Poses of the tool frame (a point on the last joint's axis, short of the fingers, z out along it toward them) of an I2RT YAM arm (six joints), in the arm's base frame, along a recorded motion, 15 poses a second.
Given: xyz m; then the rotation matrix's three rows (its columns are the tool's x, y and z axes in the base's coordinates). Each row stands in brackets.
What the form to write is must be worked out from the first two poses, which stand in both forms.
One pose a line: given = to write
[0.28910, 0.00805, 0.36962], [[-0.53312, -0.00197, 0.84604], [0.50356, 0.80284, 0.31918], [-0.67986, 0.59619, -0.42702]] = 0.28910, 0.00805, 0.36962, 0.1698, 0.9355, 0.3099, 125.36
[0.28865, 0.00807, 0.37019], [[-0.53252, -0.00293, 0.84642], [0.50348, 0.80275, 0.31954], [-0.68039, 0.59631, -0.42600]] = 0.28865, 0.00807, 0.37019, 0.1696, 0.9354, 0.3103, 125.30
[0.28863, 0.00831, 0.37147], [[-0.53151, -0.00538, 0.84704], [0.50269, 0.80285, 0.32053], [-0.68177, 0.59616, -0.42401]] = 0.28863, 0.00831, 0.37147, 0.1686, 0.9354, 0.3109, 125.19
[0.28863, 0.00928, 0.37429], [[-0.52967, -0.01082, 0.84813], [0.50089, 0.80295, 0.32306], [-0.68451, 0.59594, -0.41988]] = 0.28863, 0.00928, 0.37429, 0.1665, 0.9353, 0.3123, 124.98
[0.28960, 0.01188, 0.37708], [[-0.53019, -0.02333, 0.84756], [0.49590, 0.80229, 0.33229], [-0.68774, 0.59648, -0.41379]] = 0.28960, 0.01188, 0.37708, 0.1609, 0.9350, 0.3162, 124.81
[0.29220, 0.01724, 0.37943], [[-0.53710, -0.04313, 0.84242], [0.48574, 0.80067, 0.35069], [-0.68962, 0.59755, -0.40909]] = 0.29220, 0.01724, 0.37943, 0.1506, 0.9345, 0.3226, 124.94
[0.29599, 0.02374, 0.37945], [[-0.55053, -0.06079, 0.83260], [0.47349, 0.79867, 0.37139], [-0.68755, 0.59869, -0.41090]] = 0.29599, 0.02374, 0.37945, 0.1397, 0.9342, 0.3283, 125.55
